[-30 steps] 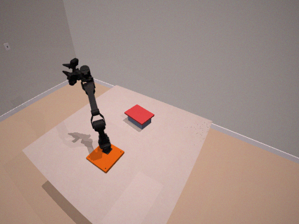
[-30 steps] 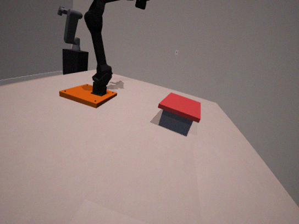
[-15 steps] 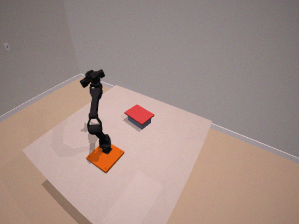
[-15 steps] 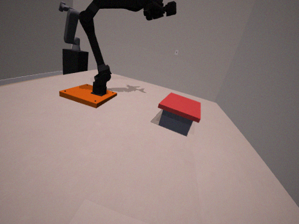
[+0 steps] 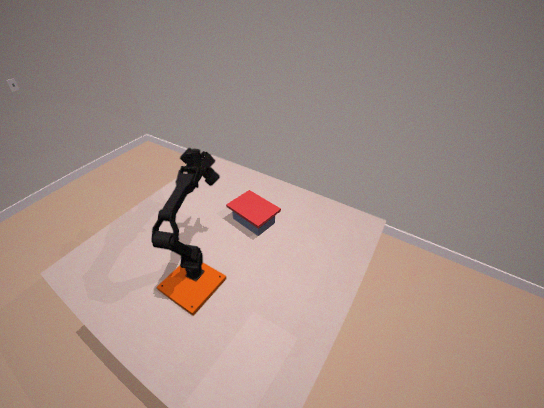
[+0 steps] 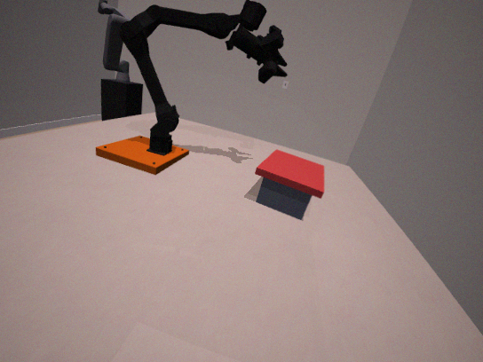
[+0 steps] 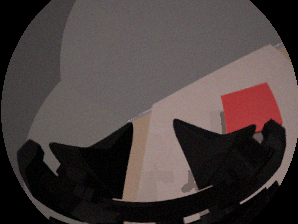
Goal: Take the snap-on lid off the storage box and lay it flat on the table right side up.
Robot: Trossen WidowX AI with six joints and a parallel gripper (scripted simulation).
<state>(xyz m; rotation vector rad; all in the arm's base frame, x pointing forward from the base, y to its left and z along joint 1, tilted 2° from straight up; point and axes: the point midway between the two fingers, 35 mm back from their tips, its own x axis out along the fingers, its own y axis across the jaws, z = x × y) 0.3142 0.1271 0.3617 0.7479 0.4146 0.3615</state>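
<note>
Now: the red lid 90 mm ahead of my gripper tip, 210 mm to the right of it and 270 mm below it. The rest, counted from my gripper tip: storage box (90 mm ahead, 210 mm to the right, 310 mm below).
</note>
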